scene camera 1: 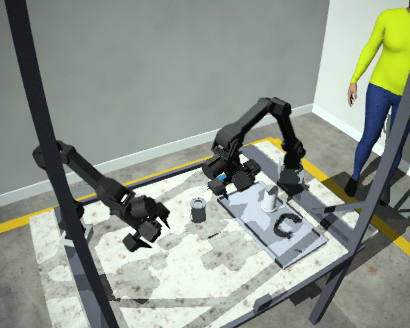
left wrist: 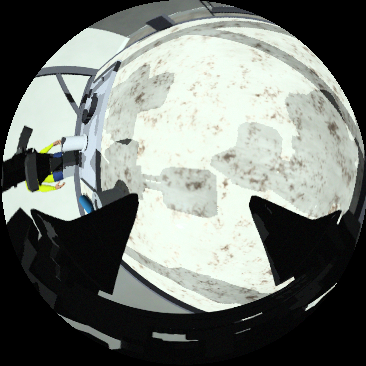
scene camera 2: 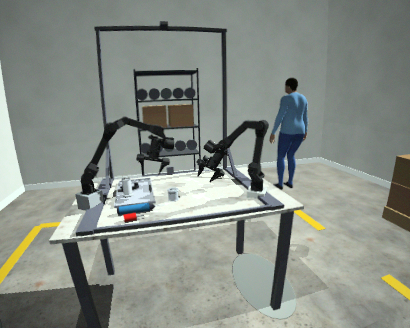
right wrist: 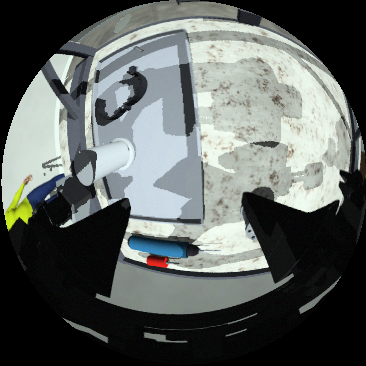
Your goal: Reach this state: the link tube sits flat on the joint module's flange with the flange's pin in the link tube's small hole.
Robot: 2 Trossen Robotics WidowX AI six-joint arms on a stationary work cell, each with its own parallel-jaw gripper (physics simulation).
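Places are measured from the left arm's base along level axes (x back, y right, z up), in centimetres.
Where they show: left gripper, fingertip midpoint: (scene camera 1: pixel 160 238) (left wrist: pixel 196 200) (scene camera 2: pixel 203 179) (right wrist: pixel 338 176); right gripper, fingertip midpoint: (scene camera 1: pixel 237 192) (left wrist: pixel 56 157) (scene camera 2: pixel 151 173) (right wrist: pixel 186 201); left arm's base, link origin: (scene camera 2: pixel 257 189); right arm's base, link origin: (scene camera 1: pixel 291 164) (left wrist: pixel 61 163) (scene camera 2: pixel 88 192) (right wrist: pixel 64 204).
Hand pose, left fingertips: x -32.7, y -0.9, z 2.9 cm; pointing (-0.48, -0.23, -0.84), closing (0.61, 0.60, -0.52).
Things, the pixels of their top centre, and the offset from my left fingertips. "spot": a spot on its surface instead.
- joint module, top centre: (right wrist: pixel 263 228) (left wrist: pixel 95 206) (scene camera 1: pixel 198 201) (scene camera 2: pixel 172 188) dx -10.4, dy -19.9, dz +0.0 cm
- white link tube, top centre: (right wrist: pixel 82 168) (left wrist: pixel 60 143) (scene camera 1: pixel 272 188) (scene camera 2: pixel 126 178) dx -38.2, dy -25.8, dz +4.6 cm
- grey tray, top centre: (right wrist: pixel 132 119) (left wrist: pixel 87 124) (scene camera 1: pixel 270 218) (scene camera 2: pixel 134 189) dx -38.7, dy -18.8, dz -4.8 cm
- black C-shaped part, surface spot: (right wrist: pixel 139 90) (scene camera 1: pixel 274 227) spot: dx -39.9, dy -13.6, dz -4.0 cm
- blue screwdriver, surface spot: (right wrist: pixel 157 247) spot: dx -21.1, dy -39.9, dz -2.9 cm
- red tool, top centre: (right wrist: pixel 161 266) (scene camera 2: pixel 133 213) dx -16.2, dy -47.9, dz -3.0 cm
The joint module (scene camera 1: pixel 198 211) (scene camera 2: pixel 173 195) stands upright on the table, flange up; its pin is too small to make out. In the right wrist view the module (right wrist: pixel 249 229) is partly behind a finger. The white link tube (scene camera 1: pixel 270 201) (scene camera 2: pixel 126 187) (left wrist: pixel 75 143) (right wrist: pixel 111 159) stands upright on the grey tray (scene camera 1: pixel 250 220) (right wrist: pixel 150 197), apart from the module. My left gripper (scene camera 1: pixel 158 237) (scene camera 2: pixel 206 177) (left wrist: pixel 196 200) is open and empty above the table, left of the module in scene camera 1. My right gripper (scene camera 2: pixel 151 171) (right wrist: pixel 186 201) is open and empty, raised between tube and module.
A black C-shaped part (scene camera 1: pixel 278 226) (right wrist: pixel 139 90) lies on the tray near the tube. A blue screwdriver (scene camera 2: pixel 135 208) (right wrist: pixel 157 247) and a red tool (scene camera 2: pixel 130 217) (right wrist: pixel 157 261) lie beside the tray. Dark frame posts (scene camera 1: pixel 36 85) rise around the table.
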